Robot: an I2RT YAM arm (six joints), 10 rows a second.
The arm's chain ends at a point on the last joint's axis. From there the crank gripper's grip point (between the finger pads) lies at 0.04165 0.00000 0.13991 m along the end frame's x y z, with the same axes.
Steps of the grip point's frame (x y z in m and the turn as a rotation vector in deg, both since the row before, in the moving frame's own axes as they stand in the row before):
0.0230 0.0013 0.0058 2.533 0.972 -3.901
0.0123 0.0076 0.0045 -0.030 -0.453 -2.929
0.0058 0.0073 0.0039 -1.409 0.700 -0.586
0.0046 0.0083 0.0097 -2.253 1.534 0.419
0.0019 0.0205 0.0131 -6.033 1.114 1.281
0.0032 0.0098 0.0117 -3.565 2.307 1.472
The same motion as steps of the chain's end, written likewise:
0.0209 0.0104 0.0067 2.533 0.972 -3.901
0.0135 0.0096 0.0042 -0.030 -0.453 -2.929
0.0041 0.0043 0.0045 -1.409 0.700 -0.586
0.0009 0.0025 0.0110 -2.253 1.534 0.419
-0.0006 0.0049 0.0148 -6.033 1.114 1.281
-0.0023 0.0000 0.0138 -3.565 2.307 1.472

